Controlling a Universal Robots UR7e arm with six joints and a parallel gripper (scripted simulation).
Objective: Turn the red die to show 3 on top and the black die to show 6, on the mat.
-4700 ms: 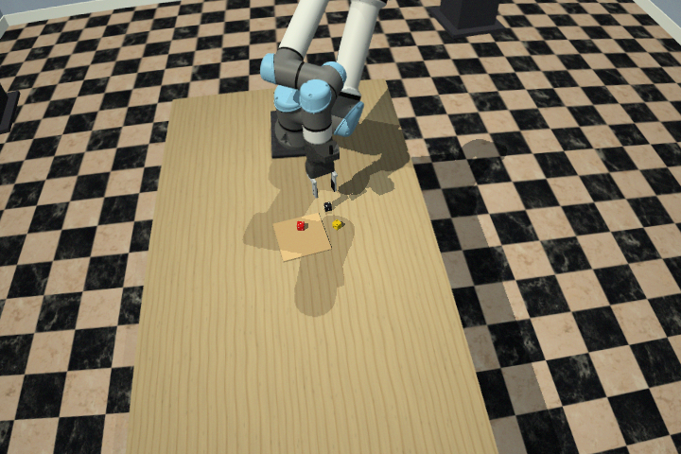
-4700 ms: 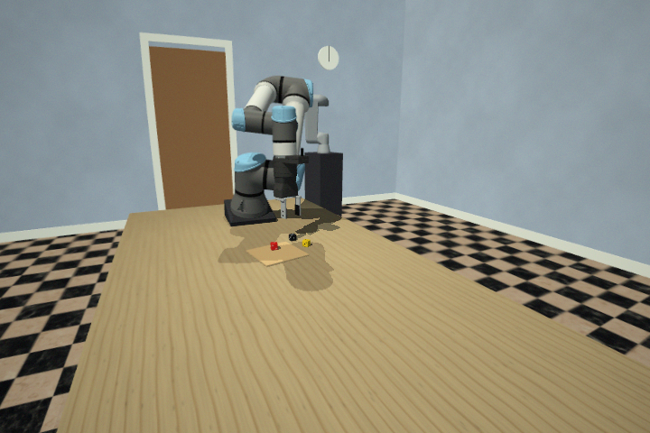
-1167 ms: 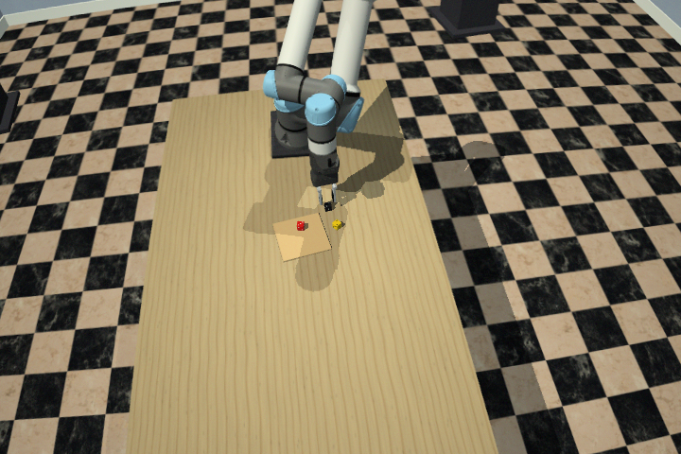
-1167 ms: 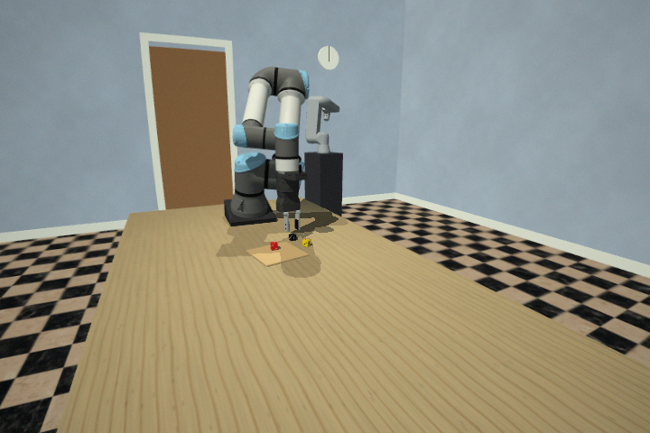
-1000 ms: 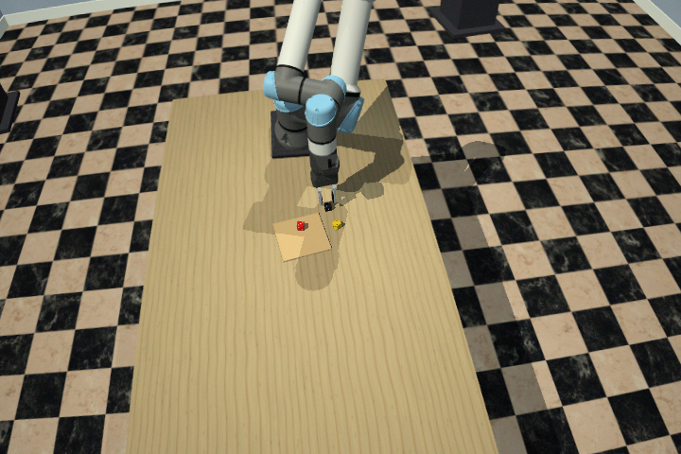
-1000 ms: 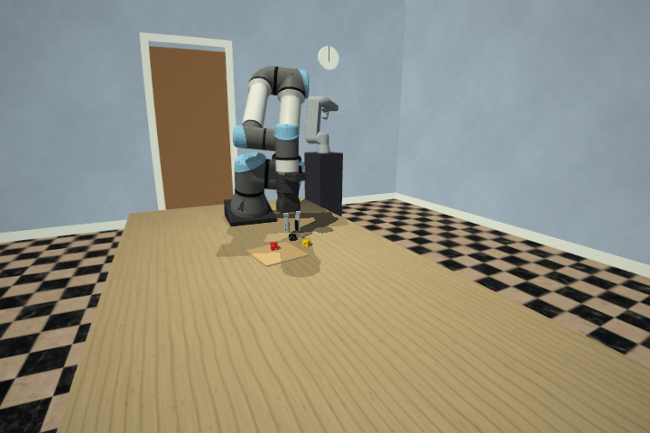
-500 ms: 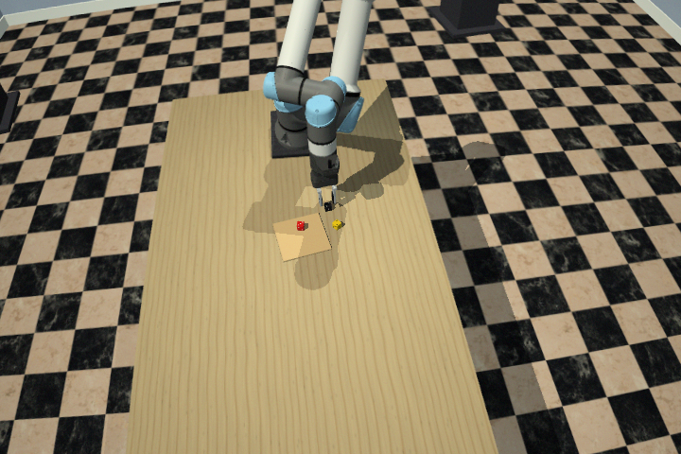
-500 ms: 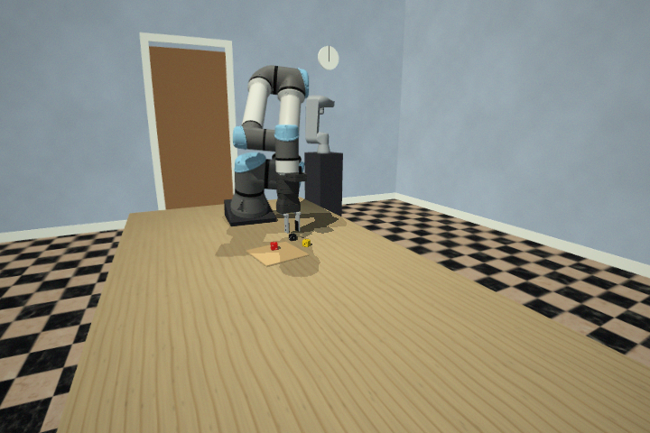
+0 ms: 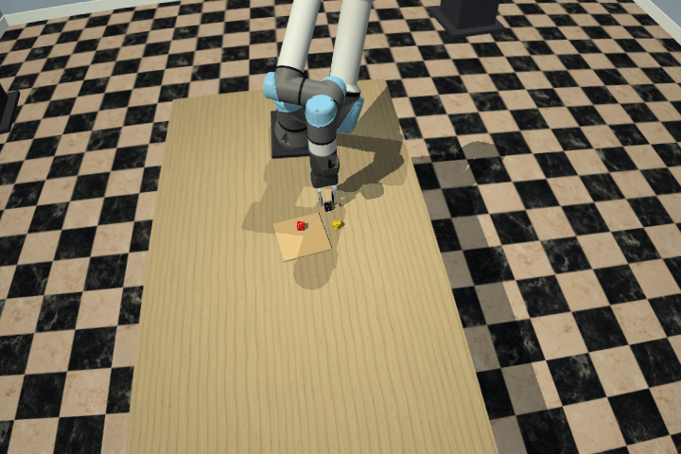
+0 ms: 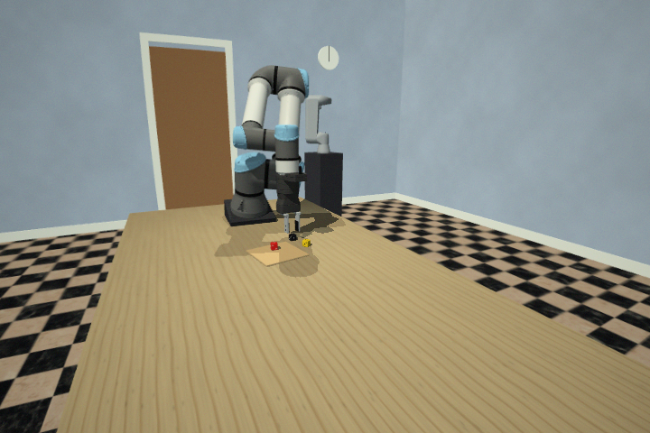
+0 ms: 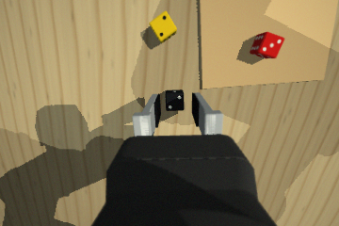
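My hand is 4 cm above the black die. Also, from my hand: red die (9 cm to the right, 5 cm ahead, 3 cm below); then yellow die (7 cm ahead, 4 cm below, 1 cm to the left); then tan mat (10 cm to the right, 8 cm ahead, 5 cm below).
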